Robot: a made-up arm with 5 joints.
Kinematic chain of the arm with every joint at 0, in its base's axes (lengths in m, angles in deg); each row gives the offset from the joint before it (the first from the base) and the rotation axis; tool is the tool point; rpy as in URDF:
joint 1: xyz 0.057 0 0.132 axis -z
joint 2: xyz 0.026 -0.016 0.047 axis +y
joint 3: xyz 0.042 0 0.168 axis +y
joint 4: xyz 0.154 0 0.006 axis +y
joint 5: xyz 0.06 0.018 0 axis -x
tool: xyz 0 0 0 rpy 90 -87.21 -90
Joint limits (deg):
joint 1: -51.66..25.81
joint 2: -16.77..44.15
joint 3: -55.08..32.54
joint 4: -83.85..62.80
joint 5: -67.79..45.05
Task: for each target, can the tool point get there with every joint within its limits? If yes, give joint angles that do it. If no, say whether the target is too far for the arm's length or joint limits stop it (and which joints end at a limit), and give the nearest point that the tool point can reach.
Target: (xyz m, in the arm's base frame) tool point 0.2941 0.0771 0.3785
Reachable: yes | joints -17.55 -2.12 11.41 -64.09 13.07
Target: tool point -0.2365 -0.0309 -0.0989
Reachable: no: joint limits stop it (at a limit: joint 1, joint 2, joint 3, joint 4) | nearest point 0.1602 0.1337 0.0828 | short by 0.466 m
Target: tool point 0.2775 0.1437 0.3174
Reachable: yes | joints -32.65 -0.67 24.47 -50.07 11.17
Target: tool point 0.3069 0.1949 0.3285
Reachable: yes | joints -37.59 13.87 -17.76 23.36 -46.88
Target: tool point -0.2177 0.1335 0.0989
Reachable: no: joint limits stop it (at a limit: joint 1, joint 2, joint 3, joint 4) | nearest point 0.1602 0.1337 0.0828 | short by 0.378 m
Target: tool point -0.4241 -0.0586 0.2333
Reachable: no: too far | nearest point 0.0587 0.0054 0.5249 | short by 0.568 m
